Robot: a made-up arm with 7 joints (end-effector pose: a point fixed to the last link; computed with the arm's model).
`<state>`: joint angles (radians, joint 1 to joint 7).
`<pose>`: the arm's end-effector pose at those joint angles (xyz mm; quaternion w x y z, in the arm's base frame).
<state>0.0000 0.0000 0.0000 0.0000 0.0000 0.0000 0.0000</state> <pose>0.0 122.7 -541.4 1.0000 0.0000 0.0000 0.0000</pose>
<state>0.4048 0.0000 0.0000 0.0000 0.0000 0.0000 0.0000</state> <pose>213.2 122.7 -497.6 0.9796 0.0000 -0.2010 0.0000</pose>
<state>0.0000 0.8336 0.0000 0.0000 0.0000 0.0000 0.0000</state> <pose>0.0 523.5 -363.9 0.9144 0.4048 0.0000 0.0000</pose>
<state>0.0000 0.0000 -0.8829 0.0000 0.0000 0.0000 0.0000</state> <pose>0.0 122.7 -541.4 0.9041 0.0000 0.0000 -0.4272</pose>
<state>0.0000 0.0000 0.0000 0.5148 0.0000 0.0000 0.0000</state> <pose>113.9 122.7 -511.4 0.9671 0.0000 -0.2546 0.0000</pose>
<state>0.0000 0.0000 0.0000 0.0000 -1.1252 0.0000 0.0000</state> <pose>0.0 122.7 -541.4 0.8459 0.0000 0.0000 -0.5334</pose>
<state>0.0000 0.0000 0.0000 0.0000 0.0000 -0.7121 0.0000</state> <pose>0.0 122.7 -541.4 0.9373 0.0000 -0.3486 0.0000</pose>
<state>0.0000 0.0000 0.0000 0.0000 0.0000 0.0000 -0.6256</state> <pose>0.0 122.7 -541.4 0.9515 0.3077 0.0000 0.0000</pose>
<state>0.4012 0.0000 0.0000 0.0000 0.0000 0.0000 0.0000</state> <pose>211.4 122.7 -498.4 0.9799 0.0000 -0.1993 0.0000</pose>
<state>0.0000 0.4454 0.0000 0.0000 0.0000 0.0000 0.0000</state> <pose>0.0 355.9 -488.6 0.9753 0.2209 0.0000 0.0000</pose>
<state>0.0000 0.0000 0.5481 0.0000 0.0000 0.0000 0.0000</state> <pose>0.0 122.7 -541.4 0.9627 0.0000 0.0000 0.2706</pose>
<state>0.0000 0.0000 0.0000 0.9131 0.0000 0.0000 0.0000</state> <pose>183.1 122.7 -451.5 0.8976 0.0000 -0.4409 0.0000</pose>
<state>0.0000 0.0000 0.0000 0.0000 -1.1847 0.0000 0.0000</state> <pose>0.0 122.7 -541.4 0.8296 0.0000 0.0000 -0.5583</pose>
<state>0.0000 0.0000 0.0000 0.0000 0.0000 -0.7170 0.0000</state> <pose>0.0 122.7 -541.4 0.9364 0.0000 -0.3509 0.0000</pose>
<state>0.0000 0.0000 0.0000 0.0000 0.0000 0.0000 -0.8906</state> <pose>0.0 122.7 -541.4 0.9025 0.4307 0.0000 0.0000</pose>
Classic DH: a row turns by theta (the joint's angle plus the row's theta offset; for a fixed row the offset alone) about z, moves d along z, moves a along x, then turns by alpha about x. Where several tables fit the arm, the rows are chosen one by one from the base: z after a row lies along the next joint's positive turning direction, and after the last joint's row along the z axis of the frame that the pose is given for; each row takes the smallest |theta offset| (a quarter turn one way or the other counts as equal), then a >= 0, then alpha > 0; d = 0 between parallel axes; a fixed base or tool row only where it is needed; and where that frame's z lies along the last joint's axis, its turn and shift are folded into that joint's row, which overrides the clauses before.
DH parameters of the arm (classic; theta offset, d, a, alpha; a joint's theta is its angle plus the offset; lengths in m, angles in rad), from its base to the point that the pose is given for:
base (fixed): 0 0 0 1.5708
joint 1: 1.5708 -0.1227 0 1.5708
joint 2: 1.5708 0 0 1.5708
joint 3: 1.5708 -0.31 0 1.5708
joint 4: 0 0 0 -1.5708
joint 5: 0 -0.2314 0 -1.5708
joint 6: -1.5708 0 0 1.5708
joint 7: 1.5708 0 0 1.5708
tool (fixed): -1.5708 0 0 0

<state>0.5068 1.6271 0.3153 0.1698 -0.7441 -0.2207 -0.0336</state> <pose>11.9 659.2 55.1 0.6200 0.7683 -0.1314 -0.0895</pose>
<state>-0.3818 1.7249 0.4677 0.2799 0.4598 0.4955 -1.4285</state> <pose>94.0 644.4 81.0 0.0976 0.9601 0.0368 0.2595</pose>
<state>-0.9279 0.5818 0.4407 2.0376 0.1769 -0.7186 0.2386</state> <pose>13.2 309.5 -223.7 0.5420 0.0406 -0.7682 -0.3384</pose>
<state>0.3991 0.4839 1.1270 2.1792 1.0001 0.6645 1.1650</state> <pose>105.3 357.2 -39.8 0.2761 -0.1798 -0.8845 -0.3302</pose>
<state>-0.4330 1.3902 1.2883 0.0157 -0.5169 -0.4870 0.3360</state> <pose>-38.4 655.9 -85.6 0.8017 0.5363 -0.2584 -0.0534</pose>
